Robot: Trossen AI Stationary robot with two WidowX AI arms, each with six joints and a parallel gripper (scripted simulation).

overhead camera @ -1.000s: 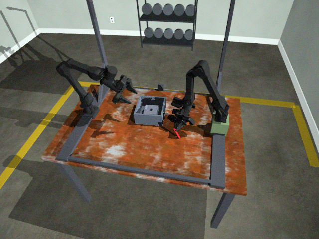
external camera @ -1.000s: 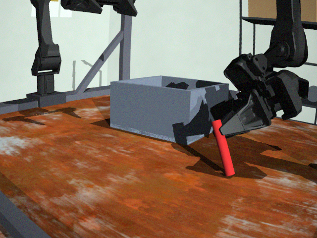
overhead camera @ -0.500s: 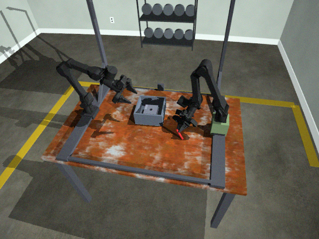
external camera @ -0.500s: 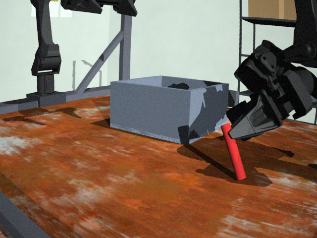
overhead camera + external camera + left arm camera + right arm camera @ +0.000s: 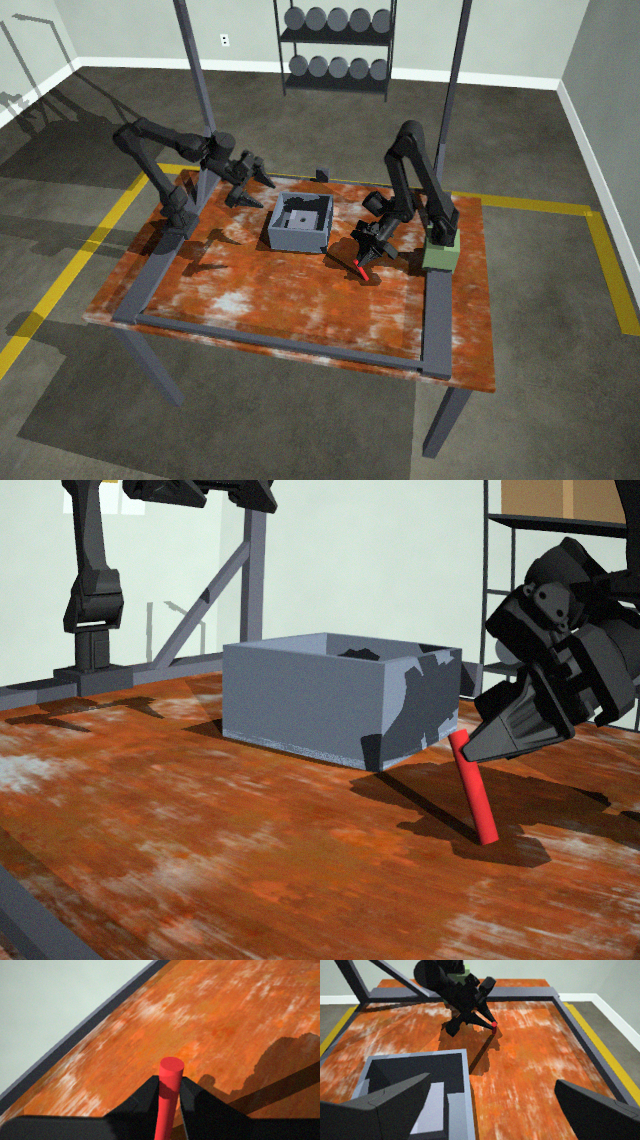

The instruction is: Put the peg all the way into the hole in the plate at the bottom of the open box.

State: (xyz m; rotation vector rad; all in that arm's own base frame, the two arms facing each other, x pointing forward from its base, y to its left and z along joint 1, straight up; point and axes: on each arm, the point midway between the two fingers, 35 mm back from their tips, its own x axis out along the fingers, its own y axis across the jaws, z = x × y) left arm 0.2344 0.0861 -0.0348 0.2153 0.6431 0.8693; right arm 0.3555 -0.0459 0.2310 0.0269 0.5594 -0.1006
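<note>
Now: left hand 30 mm short of the red peg and 30 mm above it. Also, from my left hand: grey plate 140 mm behind, 230 mm to the right, 30 mm below; grey box 140 mm behind, 230 mm to the right, 40 mm below.
</note>
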